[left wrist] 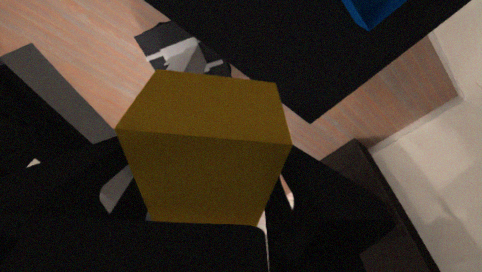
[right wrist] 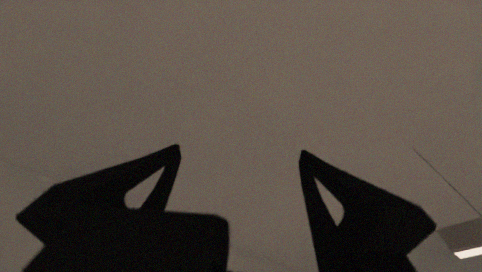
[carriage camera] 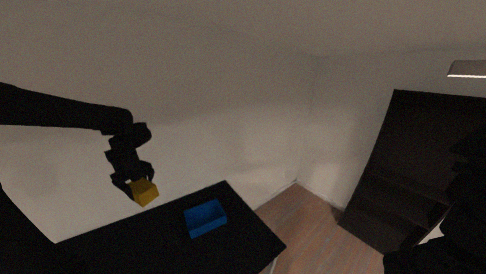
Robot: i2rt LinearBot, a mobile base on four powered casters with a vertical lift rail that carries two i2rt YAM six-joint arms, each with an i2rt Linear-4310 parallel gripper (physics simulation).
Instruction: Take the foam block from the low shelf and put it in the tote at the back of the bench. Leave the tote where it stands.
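Frame: origin at the left arm's base, x left, y back, z up, level; metres.
Seen in the pictures: left gripper, fingertip midpoint: (left wrist: 214,129); right gripper, fingertip midpoint: (right wrist: 239,153); left arm's base, origin of the base link: (left wrist: 27,125).
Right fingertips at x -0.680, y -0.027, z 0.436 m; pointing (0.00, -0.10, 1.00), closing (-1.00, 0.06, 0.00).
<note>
Pixels of each thing's top centre, then the offset from my right fingertips to it. "spot": a spot on its surface instead. Level surfaces: height alone.
- yellow foam block, middle of its top: (left wrist: 204,204) (carriage camera: 139,185) dy -0.233, dx +0.658, dz -0.304 m
- blue tote, middle of its top: (carriage camera: 204,213) dy -0.639, dx +0.618, dz -0.967 m
- black bench, its level: dz -1.067 m
- wooden floor, its level: dz -1.981 m
- ceiling lamp, surface spot: (right wrist: 467,240) (carriage camera: 467,70) spot: dy -0.353, dx -0.623, dz +0.115 m
The yellow foam block (carriage camera: 143,193) (left wrist: 205,175) is held up in the air between the fingers of my left gripper (carriage camera: 134,183) (left wrist: 214,129), which is shut on it. In the carriage view the block appears to the left of the blue tote and higher in the picture. The blue tote (carriage camera: 209,228) (left wrist: 376,11) stands upright on the black bench (carriage camera: 150,242) (left wrist: 310,92), near its far right part; in the left wrist view its corner shows at the top right. My right gripper (right wrist: 239,153) is open, with its fingers wide apart against the bare ceiling or wall.
A tall dark shelf unit (carriage camera: 440,94) stands at the right of the carriage view, past a strip of wooden floor (carriage camera: 305,225). My right arm, dark, covers part of it. A ceiling lamp (carriage camera: 467,69) (right wrist: 467,240) shows at the right. A pale wall rises behind the bench.
</note>
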